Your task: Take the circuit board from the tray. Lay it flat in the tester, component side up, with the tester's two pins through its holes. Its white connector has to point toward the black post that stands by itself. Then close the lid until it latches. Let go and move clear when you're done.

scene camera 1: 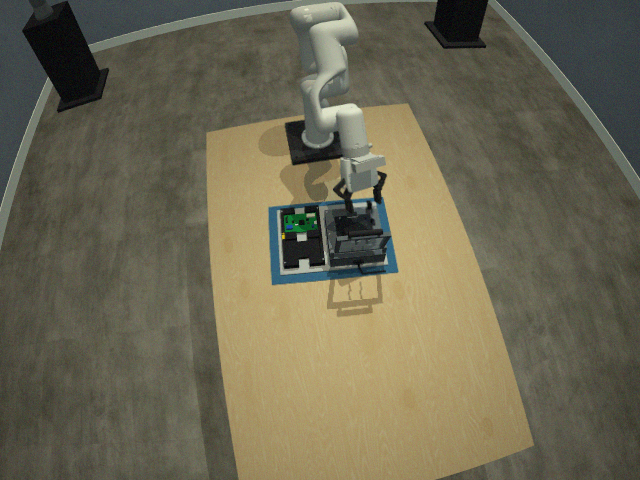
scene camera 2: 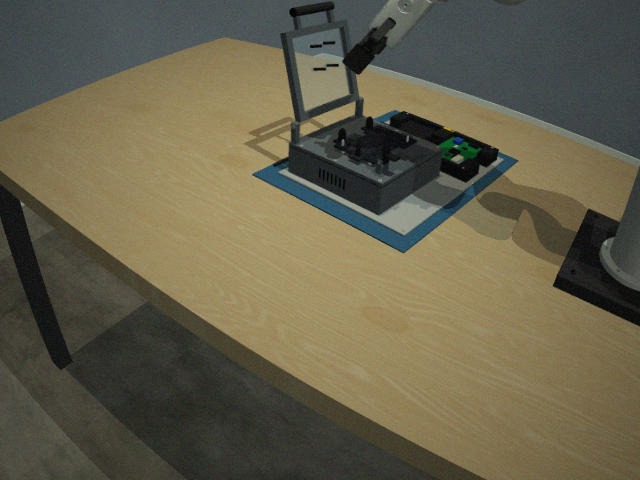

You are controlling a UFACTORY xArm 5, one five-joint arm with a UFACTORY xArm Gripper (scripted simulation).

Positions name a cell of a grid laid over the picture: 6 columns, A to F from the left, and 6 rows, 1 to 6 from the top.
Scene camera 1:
gripper: D3
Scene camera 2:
gripper: D1
green circuit board: E2
lid: D2
black nest: D2
